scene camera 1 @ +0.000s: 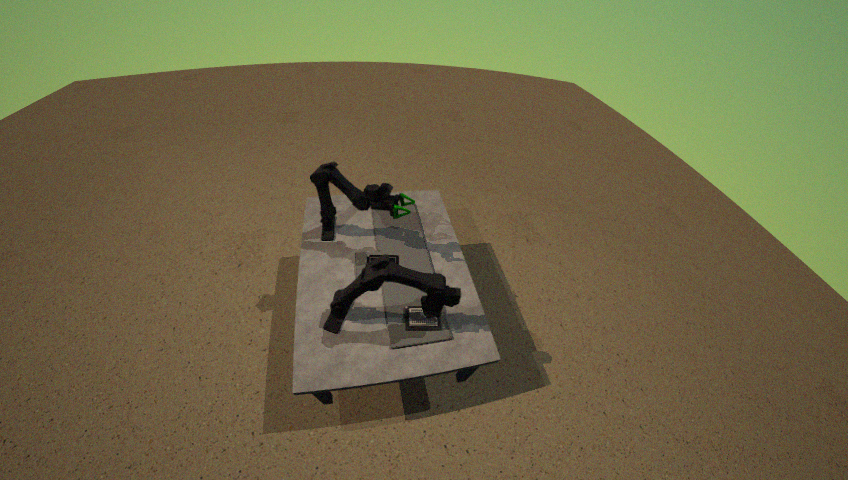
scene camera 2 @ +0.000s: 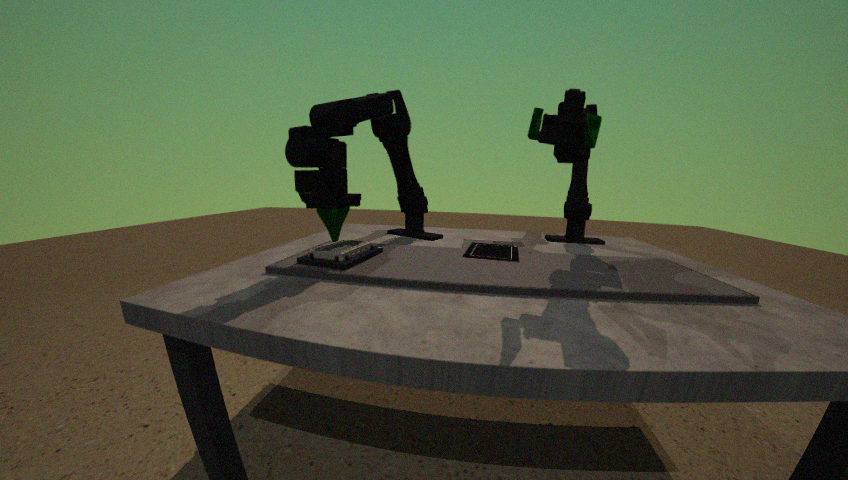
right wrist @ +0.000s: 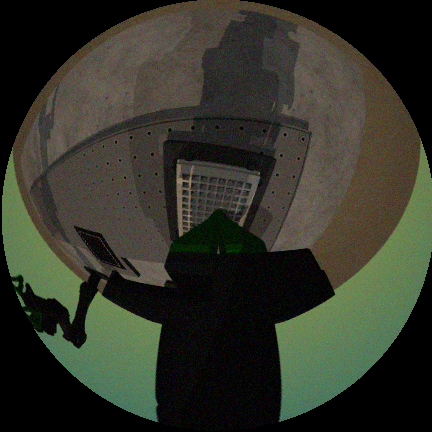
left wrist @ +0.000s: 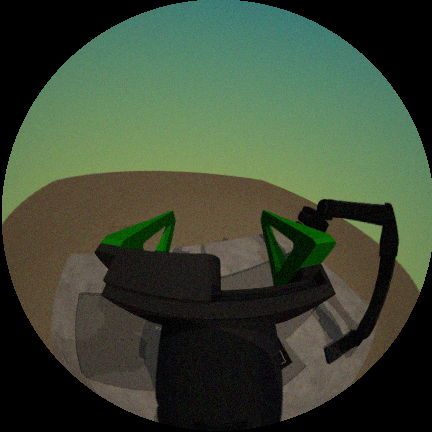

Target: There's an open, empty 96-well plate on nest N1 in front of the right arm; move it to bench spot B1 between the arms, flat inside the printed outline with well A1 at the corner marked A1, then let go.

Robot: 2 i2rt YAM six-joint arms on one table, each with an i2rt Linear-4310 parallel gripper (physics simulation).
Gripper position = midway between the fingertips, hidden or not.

Observation:
The left gripper (scene camera 2: pixel 560 113) is open, with nothing in its grasp. The right gripper (scene camera 2: pixel 335 241) is shut, holding nothing. Also in view: a plate (right wrist: pixel 201 186). Further things: a dark outlined nest (scene camera 2: pixel 476 250).
The left gripper is seen too in the left wrist view (left wrist: pixel 217 214). The right gripper shows as well in the right wrist view (right wrist: pixel 217 214). The dark outlined nest shows as well in the right wrist view (right wrist: pixel 94 241). The left wrist view does not show the plate, which is hidden by the left gripper.

